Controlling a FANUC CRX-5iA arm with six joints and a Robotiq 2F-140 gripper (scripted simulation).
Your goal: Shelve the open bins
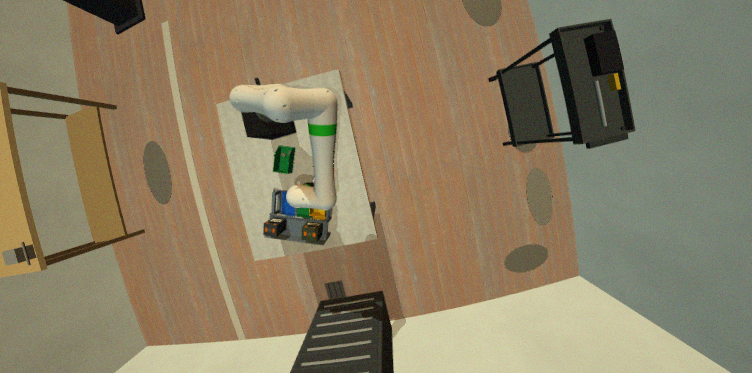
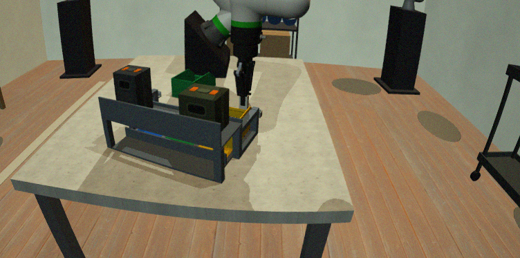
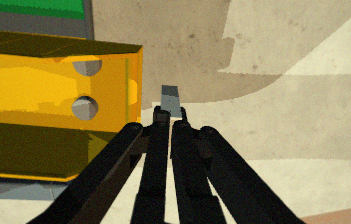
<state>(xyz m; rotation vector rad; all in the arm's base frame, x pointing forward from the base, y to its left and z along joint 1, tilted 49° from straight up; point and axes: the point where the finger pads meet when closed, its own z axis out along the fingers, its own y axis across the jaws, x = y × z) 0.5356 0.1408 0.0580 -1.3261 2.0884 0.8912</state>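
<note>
Now: the yellow bin 110 mm ahead of my hand and 50 mm to the right of it. Also, from my hand: green bin (230 mm behind, 180 mm to the right, 10 mm below).
</note>
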